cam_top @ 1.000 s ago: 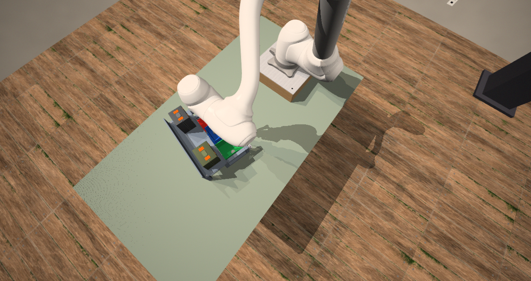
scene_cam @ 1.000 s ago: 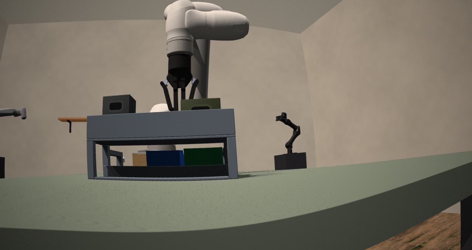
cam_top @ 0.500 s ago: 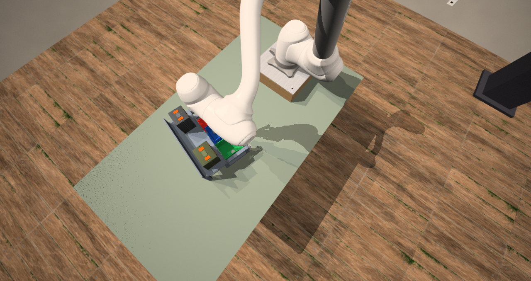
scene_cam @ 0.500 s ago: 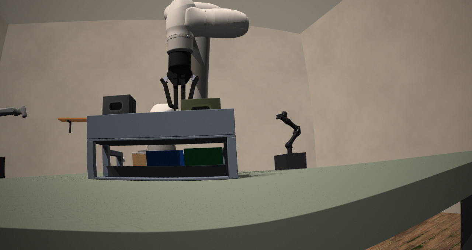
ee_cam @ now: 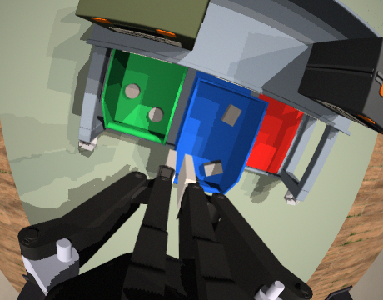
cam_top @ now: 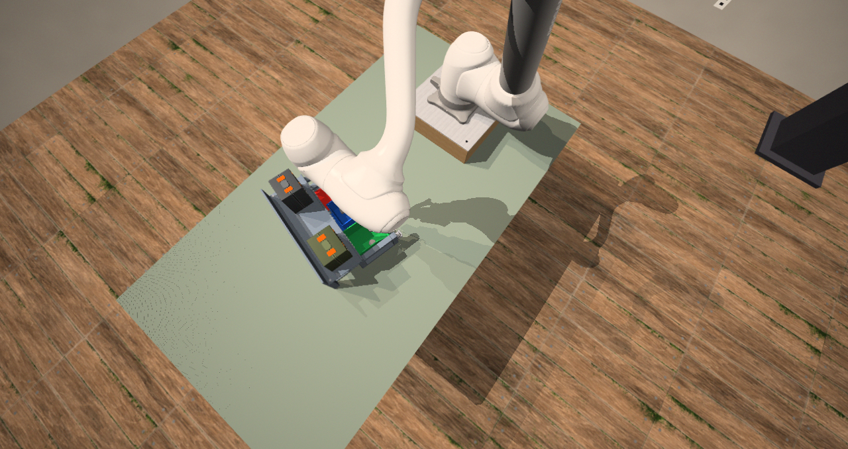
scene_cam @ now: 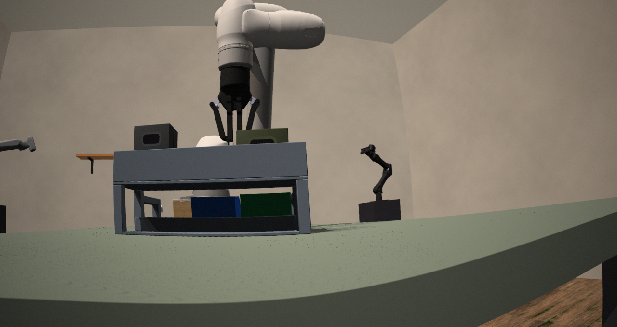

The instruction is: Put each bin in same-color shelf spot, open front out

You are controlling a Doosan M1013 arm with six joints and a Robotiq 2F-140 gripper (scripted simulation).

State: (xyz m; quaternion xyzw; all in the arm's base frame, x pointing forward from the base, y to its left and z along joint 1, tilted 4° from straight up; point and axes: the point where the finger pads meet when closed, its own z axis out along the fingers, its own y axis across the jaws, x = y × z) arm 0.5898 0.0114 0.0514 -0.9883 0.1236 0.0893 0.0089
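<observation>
My hand is 10 mm past the blue bin, 50 mm to the left of it and 130 mm above it. Round my hand: black box 100 mm ahead, 190 mm to the right, 20 mm below; then olive box 170 mm ahead, 30 mm to the left, 30 mm below; then green bin 70 mm ahead, 50 mm to the left, 140 mm below.
</observation>
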